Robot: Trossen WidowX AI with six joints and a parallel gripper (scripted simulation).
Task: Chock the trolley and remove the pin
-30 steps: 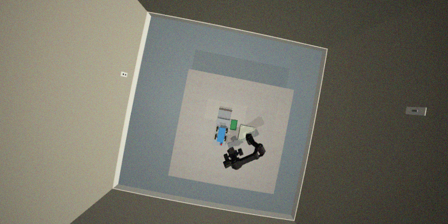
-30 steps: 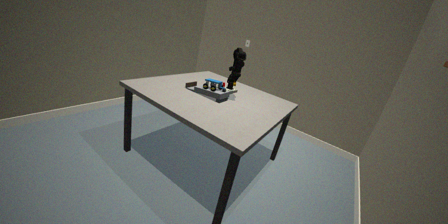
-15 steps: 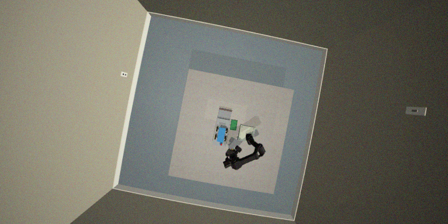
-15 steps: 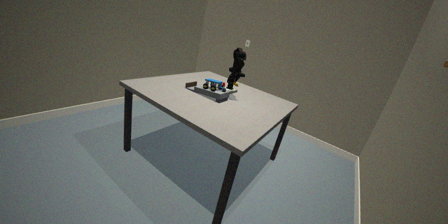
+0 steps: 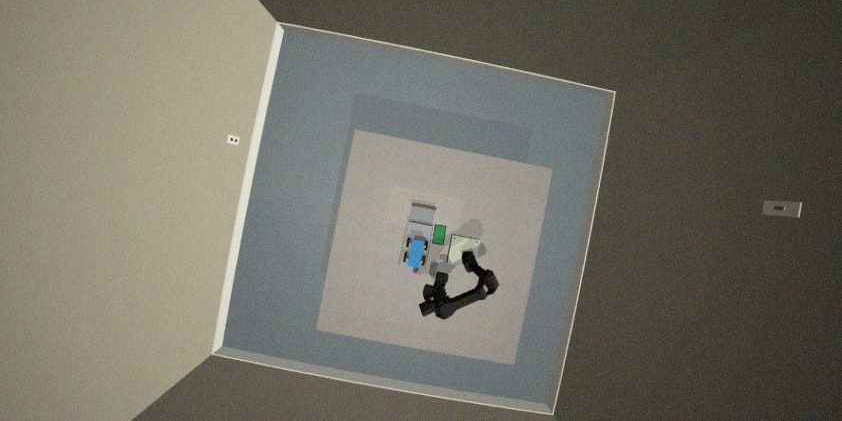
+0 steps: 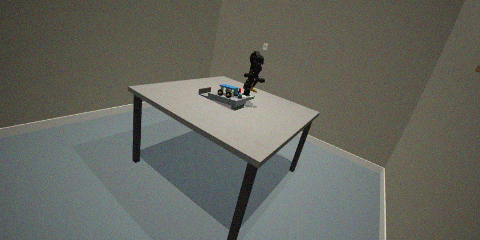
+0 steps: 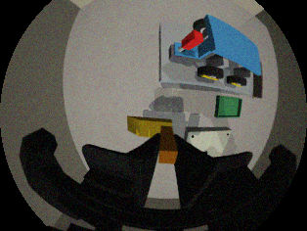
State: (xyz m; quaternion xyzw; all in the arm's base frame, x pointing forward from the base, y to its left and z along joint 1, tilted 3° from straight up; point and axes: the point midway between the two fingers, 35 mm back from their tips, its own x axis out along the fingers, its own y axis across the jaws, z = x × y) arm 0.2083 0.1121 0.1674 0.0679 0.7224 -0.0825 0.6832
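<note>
The blue trolley is 130 mm ahead of my gripper tip, 150 mm to the right of it and 60 mm below it. The rest, counted from my gripper tip: red-headed stop pin (120 mm ahead, 50 mm to the right, 50 mm below); then yellow chock (10 mm ahead, 20 mm to the left, 10 mm below); then grey ramp (120 mm ahead, 160 mm to the right, 130 mm below).
</note>
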